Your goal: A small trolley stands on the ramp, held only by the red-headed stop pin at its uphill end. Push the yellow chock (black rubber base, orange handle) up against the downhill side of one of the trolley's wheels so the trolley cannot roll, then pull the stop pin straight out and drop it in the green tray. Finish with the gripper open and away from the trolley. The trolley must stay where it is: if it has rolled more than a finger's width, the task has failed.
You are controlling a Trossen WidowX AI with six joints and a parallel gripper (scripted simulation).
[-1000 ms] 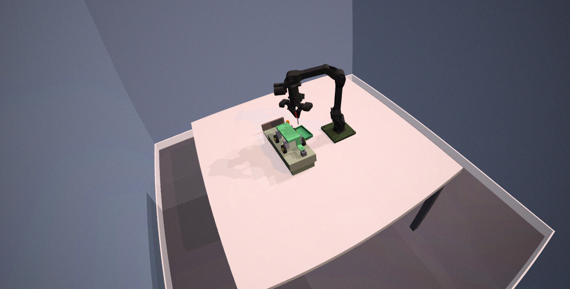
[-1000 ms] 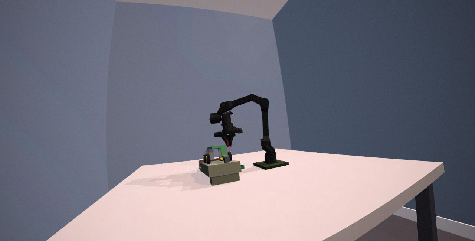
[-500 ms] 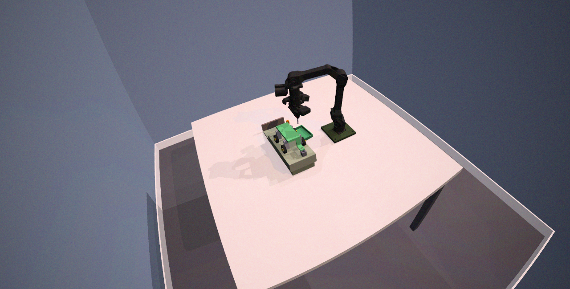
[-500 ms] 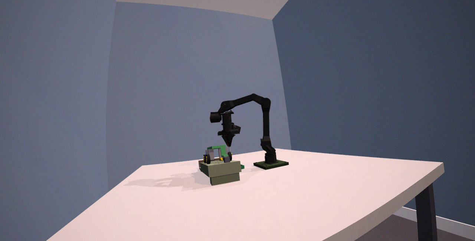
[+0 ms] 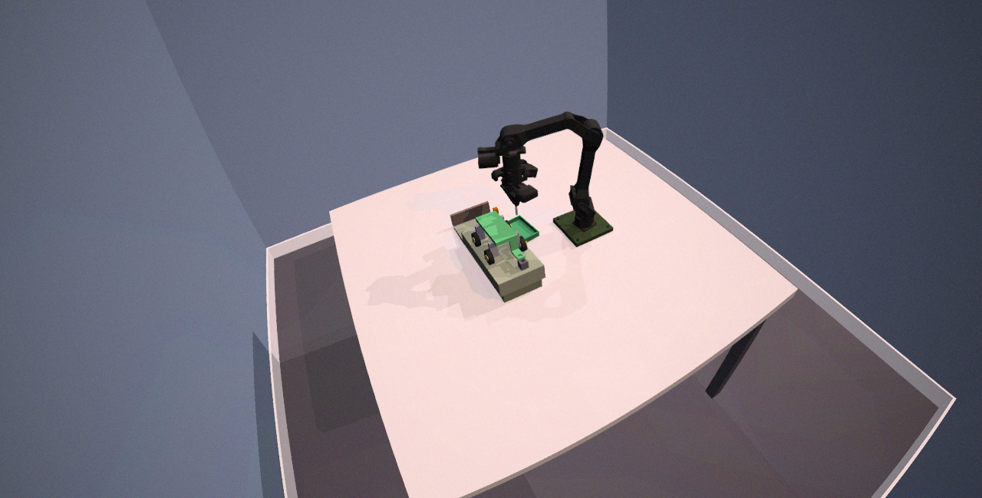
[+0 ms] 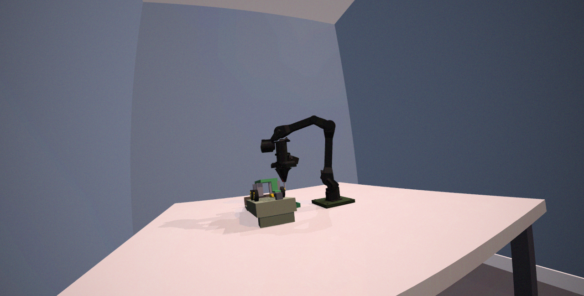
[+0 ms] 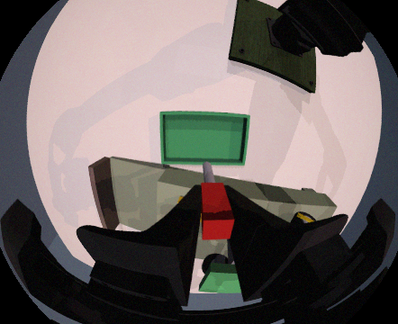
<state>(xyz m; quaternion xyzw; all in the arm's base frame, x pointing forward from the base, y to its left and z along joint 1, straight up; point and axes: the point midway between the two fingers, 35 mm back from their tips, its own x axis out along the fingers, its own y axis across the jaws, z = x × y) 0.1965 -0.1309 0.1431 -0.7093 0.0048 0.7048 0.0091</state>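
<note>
The green tray lies 1 cm behind my gripper tip and 13 cm below it. The rest, counted from my gripper tip: red-headed stop pin right at my gripper tip; green trolley 13 cm ahead, 8 cm to the left, 2 cm below; yellow chock 7 cm ahead, 1 cm to the right, 4 cm below.
</note>
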